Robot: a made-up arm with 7 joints.
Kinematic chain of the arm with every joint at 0, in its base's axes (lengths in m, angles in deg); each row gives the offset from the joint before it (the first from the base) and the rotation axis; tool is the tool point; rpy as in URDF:
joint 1: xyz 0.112 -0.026 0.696 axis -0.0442 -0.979 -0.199
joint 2: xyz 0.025 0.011 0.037 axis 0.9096 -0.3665 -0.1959
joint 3: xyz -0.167 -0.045 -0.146 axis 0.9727 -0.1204 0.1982
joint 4: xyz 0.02 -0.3 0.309 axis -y
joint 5: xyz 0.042 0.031 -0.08 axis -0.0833 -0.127 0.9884
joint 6: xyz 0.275 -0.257 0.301 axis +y
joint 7: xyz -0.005 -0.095 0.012 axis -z
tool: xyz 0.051 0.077 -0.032 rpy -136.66 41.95 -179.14
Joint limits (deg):
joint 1: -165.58..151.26
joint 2: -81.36..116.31
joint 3: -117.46..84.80
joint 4: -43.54..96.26
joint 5: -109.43..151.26
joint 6: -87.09..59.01
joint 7: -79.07..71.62
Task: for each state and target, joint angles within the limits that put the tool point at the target. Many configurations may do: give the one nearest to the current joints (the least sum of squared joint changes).
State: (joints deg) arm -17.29 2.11 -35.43 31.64 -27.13 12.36 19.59
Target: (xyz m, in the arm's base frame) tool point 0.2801 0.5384 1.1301
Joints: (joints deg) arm -5.56 -29.29 -78.19 29.49 -23.14 22.83 0.66
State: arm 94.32 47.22 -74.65 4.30 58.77 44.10 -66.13
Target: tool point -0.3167 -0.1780 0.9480
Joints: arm 81.47 57.56 -64.57 -13.41 52.78 42.69 -65.30
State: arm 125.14 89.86 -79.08 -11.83 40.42 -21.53 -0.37
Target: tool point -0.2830 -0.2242 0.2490
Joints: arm 147.34 90.19 -76.75 10.22 34.55 -23.48 -0.58
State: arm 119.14 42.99 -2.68 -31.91 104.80 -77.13 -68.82
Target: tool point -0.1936 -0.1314 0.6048
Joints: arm 116.84 43.25 0.19 -25.65 100.49 -77.05 -66.93
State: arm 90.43 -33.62 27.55 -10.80 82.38 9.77 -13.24
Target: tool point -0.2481 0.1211 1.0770
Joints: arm 84.03 -47.69 20.53 1.80 77.03 7.53 -10.52
